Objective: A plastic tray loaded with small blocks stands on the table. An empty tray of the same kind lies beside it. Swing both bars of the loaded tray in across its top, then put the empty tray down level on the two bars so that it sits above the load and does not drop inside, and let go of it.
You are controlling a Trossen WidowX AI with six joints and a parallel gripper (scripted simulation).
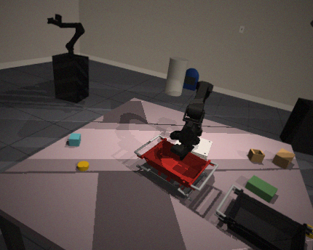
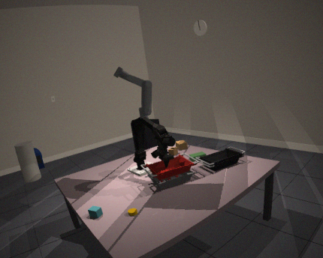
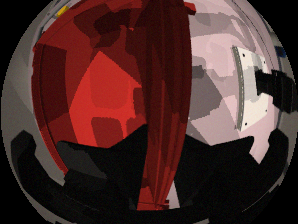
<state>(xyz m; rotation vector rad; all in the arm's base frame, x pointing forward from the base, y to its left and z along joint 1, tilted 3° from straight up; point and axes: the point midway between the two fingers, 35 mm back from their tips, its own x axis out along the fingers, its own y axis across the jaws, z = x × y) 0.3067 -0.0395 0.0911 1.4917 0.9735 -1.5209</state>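
Right now the red tray is 70 mm ahead of my gripper tip, 30 mm to the right of it and 30 mm above it. Round my gripper tip: teal cube 20 mm behind, 580 mm to the right, 60 mm below; green block 20 mm behind, 400 mm to the left, 70 mm below.
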